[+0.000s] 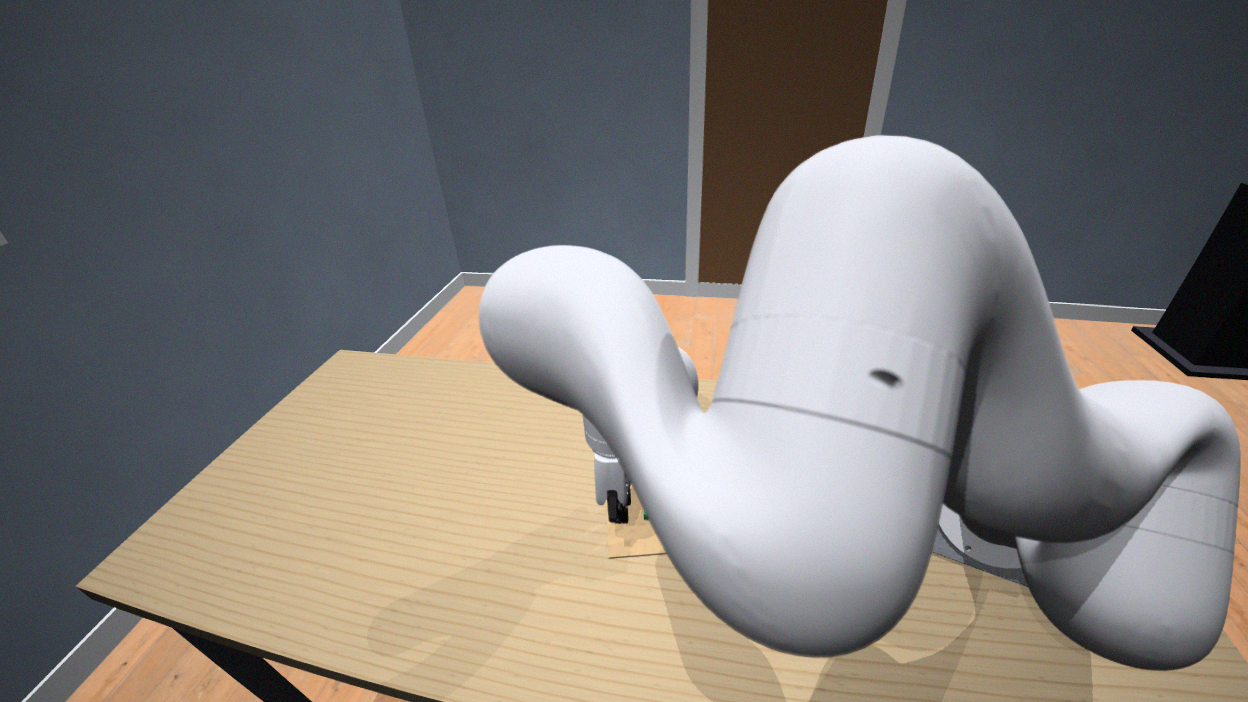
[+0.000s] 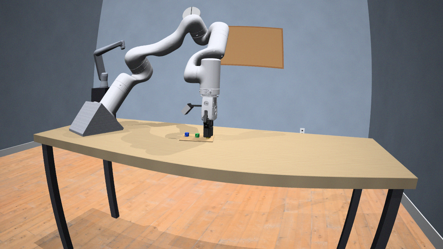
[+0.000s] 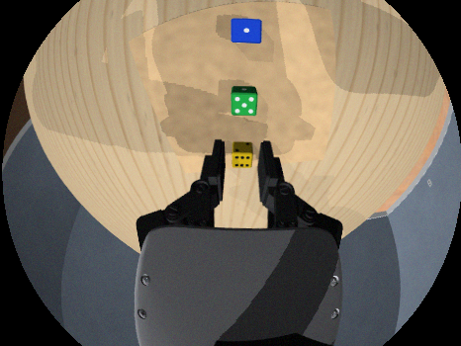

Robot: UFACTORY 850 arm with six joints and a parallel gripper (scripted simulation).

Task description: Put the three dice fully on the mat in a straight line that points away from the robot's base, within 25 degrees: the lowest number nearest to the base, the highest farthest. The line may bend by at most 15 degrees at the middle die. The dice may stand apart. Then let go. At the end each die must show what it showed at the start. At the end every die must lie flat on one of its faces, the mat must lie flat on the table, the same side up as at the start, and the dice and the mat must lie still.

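My hand is 20 mm above the yellow die. The rest, counted from my hand: blue die 100 mm behind, 10 mm to the right, 20 mm below; then tan mat 50 mm behind, 30 mm below; then green die 50 mm behind, 20 mm below.
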